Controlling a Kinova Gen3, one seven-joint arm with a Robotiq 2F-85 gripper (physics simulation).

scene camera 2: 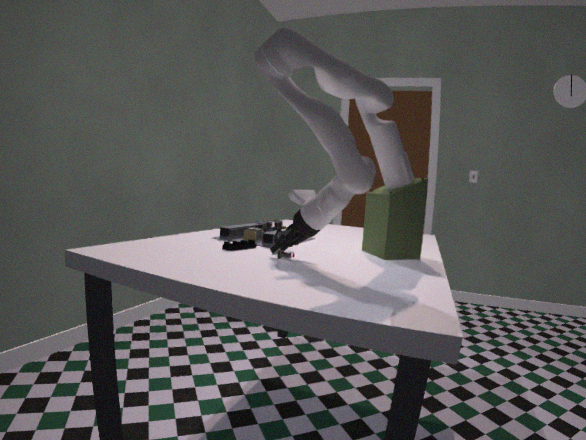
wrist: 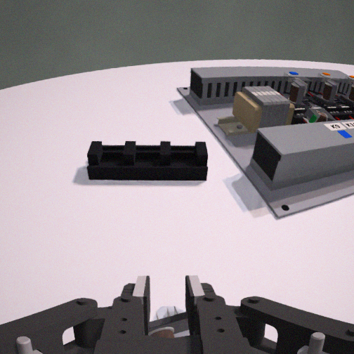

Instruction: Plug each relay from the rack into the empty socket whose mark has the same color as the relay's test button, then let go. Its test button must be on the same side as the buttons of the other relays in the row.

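Where they show: gripper, fingertip midpoint: [scene camera 2: 275,251]; arm's base at its link origin: [scene camera 2: 399,184].
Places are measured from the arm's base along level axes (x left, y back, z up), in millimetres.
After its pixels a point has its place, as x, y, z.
Observation:
My gripper [scene camera 2: 274,251] @[339, -222, -220] [wrist: 167,290] points slantwise down at the table top, its fingers closed to a narrow gap around a relay. The relay [scene camera 2: 286,255] @[351, -173, -220] [wrist: 162,332] lies low between them, at table height. Its brown coil and pale pins show in the wrist view, partly hidden by the gripper; a red spot shows at its right end in the scene view. The black rack [scene camera 2: 239,245] @[365, -338, -218] [wrist: 147,172] stands ahead with three bays, no relay visible in them. Blue marks [wrist: 293,73] [wrist: 344,134] and an orange mark [wrist: 326,74] show on the panel's ducts.
The grey panel [wrist: 241,150] lies right of the rack, with a near duct [wrist: 305,150], a far slotted duct [wrist: 240,80] and a beige-grey block [wrist: 262,109]. A relay with a green button [wrist: 314,118] stands partly hidden behind the near duct. The green base [scene camera 2: 392,222] @[98, 22, -119] supports the arm.

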